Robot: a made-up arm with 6 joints.
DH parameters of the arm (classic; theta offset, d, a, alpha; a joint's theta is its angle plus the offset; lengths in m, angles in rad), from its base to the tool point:
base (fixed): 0 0.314 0.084 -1.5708
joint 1: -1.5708 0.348 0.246 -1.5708
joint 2: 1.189 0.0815 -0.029 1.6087
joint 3: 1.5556 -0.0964 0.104 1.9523
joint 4: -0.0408 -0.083 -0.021 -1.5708
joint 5: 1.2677 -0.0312 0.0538 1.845
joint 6: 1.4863 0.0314 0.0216 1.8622
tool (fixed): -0.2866 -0.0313 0 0
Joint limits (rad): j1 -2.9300..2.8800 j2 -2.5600..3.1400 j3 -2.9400..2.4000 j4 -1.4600..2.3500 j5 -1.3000..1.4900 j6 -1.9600..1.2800
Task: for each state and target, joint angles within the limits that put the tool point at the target. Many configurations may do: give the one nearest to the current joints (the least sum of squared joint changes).
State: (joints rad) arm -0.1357 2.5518 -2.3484 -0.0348 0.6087 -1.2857
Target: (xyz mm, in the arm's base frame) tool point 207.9 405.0 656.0
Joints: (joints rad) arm -0.4346 2.9383 -1.4916 0.1237 0.8738 -1.6024
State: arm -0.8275 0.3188 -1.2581 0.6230 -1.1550 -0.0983
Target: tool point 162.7 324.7 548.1
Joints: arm -0.5779 0.5672 -0.8781 0.5817 -1.1598 -0.0200
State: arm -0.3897 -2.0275 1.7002 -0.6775 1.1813 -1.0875
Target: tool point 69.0 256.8 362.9
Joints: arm -0.4743 -1.3501 1.0583 -0.4645 0.3808 -1.3782
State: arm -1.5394 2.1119 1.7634 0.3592 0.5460 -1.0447
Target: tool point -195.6 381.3 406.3
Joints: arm -0.9020 2.2760 2.3855 0.7127 0.4178 -1.0557
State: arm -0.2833 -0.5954 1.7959 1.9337 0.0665 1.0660
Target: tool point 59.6 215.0 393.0
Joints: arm -0.3706 -1.5959 1.5069 1.4406 0.1483 1.2800
